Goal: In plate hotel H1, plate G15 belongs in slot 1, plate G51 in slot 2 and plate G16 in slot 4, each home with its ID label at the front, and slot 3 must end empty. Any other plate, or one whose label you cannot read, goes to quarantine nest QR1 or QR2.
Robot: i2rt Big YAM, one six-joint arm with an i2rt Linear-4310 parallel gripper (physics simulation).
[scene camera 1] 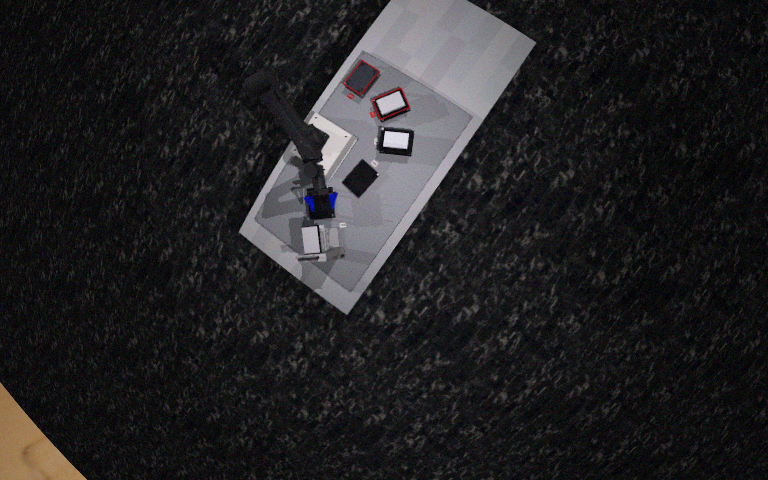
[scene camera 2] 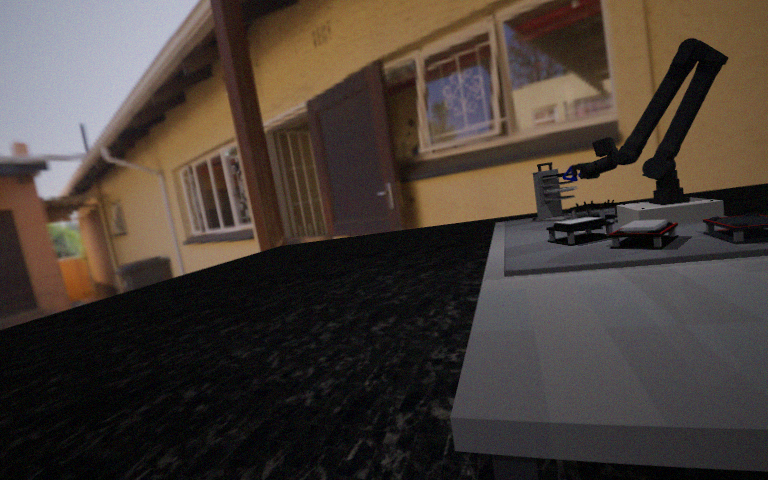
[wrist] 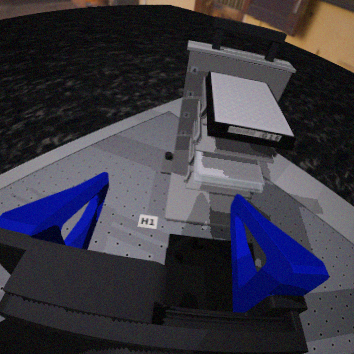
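Seen in the pictures: gripper, fingertip midpoint: (scene camera 1: 323,210) (scene camera 2: 570,176) (wrist: 171,189); arm's base at its link origin: (scene camera 1: 317,142) (scene camera 2: 668,202).
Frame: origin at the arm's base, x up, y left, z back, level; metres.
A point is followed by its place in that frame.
Note:
Hotel H1 (scene camera 1: 333,237) {x -0.053, y -0.382, z -0.326 m} (scene camera 2: 541,195) {x 0.066, y -0.415, z -0.375 m} (wrist: 240,60) {x 0.180, y -0.450, z -0.331 m} stands upright at the table end. Plate G16 (scene camera 1: 310,239) {x 0.161, y -0.399, z -0.287 m} (wrist: 250,105) {x 0.160, y -0.389, z -0.276 m}, black with a white top, sits high in it, its G16 label facing the wrist camera; I cannot tell exactly which slot. A pale plate (wrist: 227,167) {x 0.090, y -0.365, z -0.264 m} sits lower in H1, its label unreadable. My gripper (scene camera 1: 321,201) {x 0.139, y -0.259, z -0.264 m} (scene camera 2: 568,174) {x 0.139, y -0.259, z -0.264 m} (wrist: 171,189) {x 0.139, y -0.259, z -0.264 m} is open and empty, in front of the hotel and apart from G16. A white-topped plate (scene camera 1: 390,103) {x -0.006, y 0.358, z -0.220 m} (scene camera 2: 645,225) {x -0.007, y 0.399, z -0.224 m} rests on a red-edged nest; another (scene camera 1: 395,139) {x 0.003, y 0.210, z -0.344 m} (scene camera 2: 582,221) {x 0.002, y 0.234, z -0.342 m} is on a black nest. Their labels are unreadable.
A red-edged nest (scene camera 1: 361,77) {x -0.021, y 0.412, z -0.004 m} (scene camera 2: 747,220) {x -0.021, y 0.414, z -0.002 m} without a plate stands at the far end. A black square stand (scene camera 1: 360,178) {x -0.049, y -0.044, z -0.287 m} lies between the arm base (scene camera 1: 338,144) {x 0.001, y 0.044, z -0.107 m} (scene camera 2: 645,212) {x -0.010, y 0.119, z -0.120 m} and the table edge. The hotel has a black top handle (scene camera 2: 544,165) {x 0.212, y -0.453, z -0.340 m} (wrist: 250,31) {x 0.215, y -0.459, z -0.333 m}.

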